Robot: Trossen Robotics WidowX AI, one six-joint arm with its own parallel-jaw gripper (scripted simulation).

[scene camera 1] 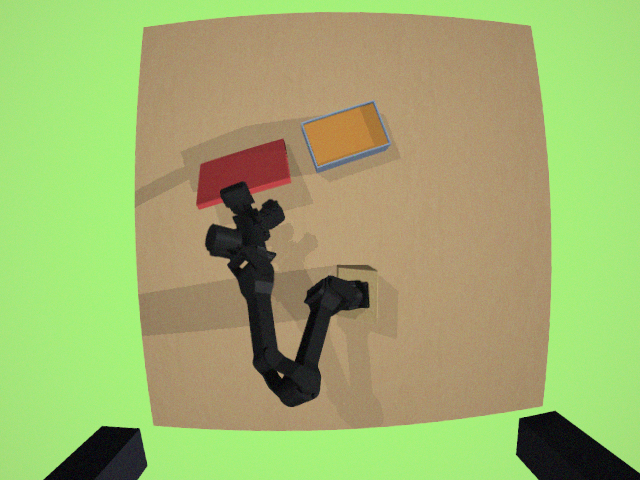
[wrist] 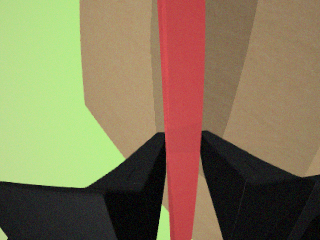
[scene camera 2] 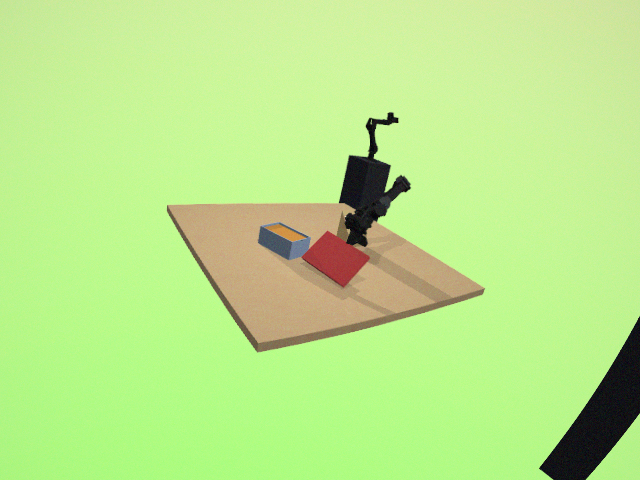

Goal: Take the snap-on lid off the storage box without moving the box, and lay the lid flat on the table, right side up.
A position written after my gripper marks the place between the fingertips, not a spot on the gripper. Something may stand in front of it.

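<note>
A red lid (scene camera 1: pixel 264 167), visible also in scene camera 2 as the red lid (scene camera 2: pixel 332 256), is carried by my gripper (scene camera 1: pixel 242 192). The wrist view likewise shows my gripper (wrist: pixel 182 139).
</note>
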